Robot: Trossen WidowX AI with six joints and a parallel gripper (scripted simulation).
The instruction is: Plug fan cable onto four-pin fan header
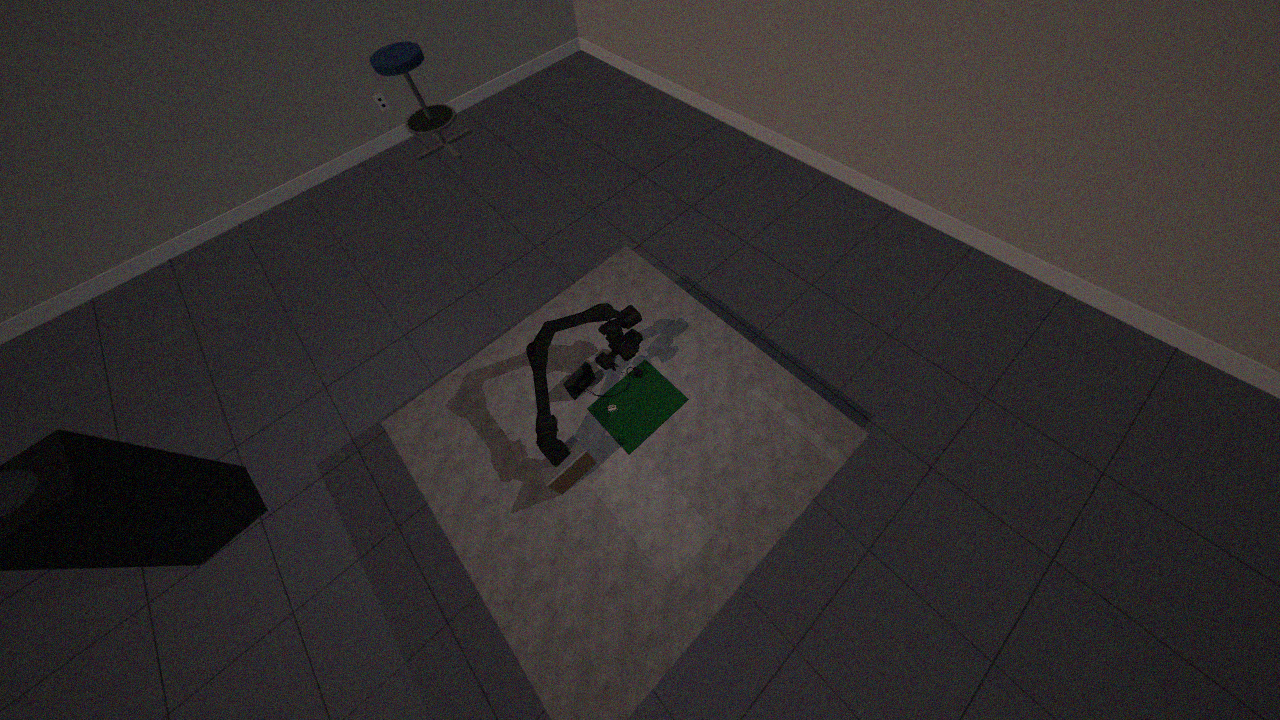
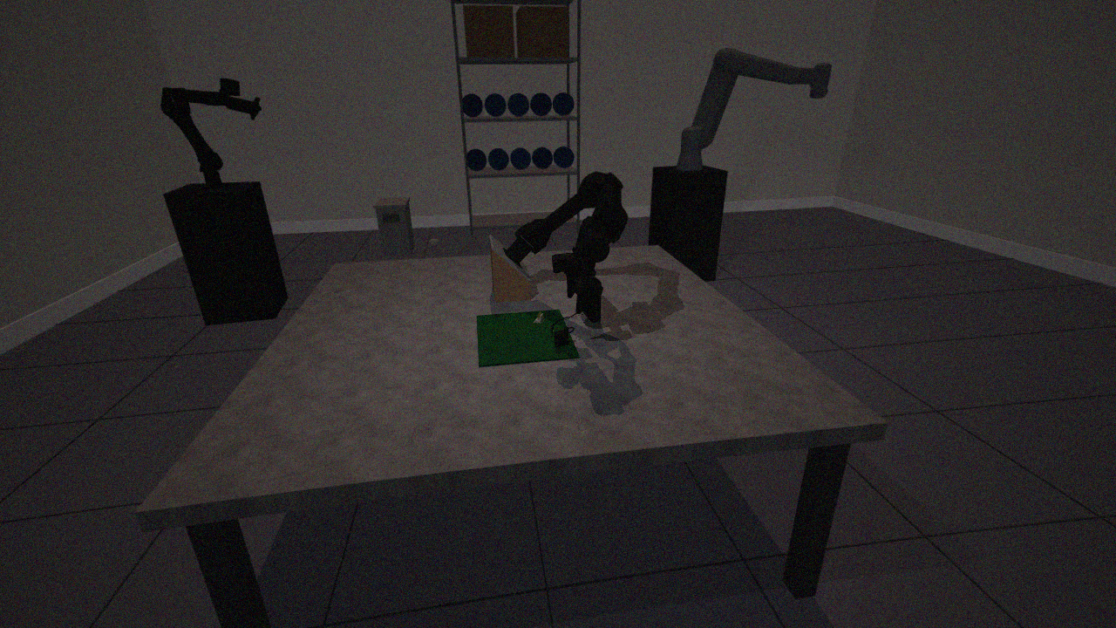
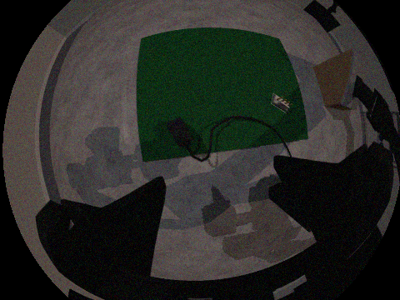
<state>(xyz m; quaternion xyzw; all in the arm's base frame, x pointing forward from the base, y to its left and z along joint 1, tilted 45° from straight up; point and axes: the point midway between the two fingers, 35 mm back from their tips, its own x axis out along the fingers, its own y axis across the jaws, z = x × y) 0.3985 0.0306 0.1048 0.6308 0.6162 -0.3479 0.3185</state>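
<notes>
The dark plug lies 3 cm ahead of my gripper tip, 4 cm to the right of it and 8 cm below it. Also, from my gripper tip: green board 6 cm behind, 12 cm to the right, 11 cm below; then black fan 15 cm behind, 8 cm to the left, 4 cm below.
</notes>
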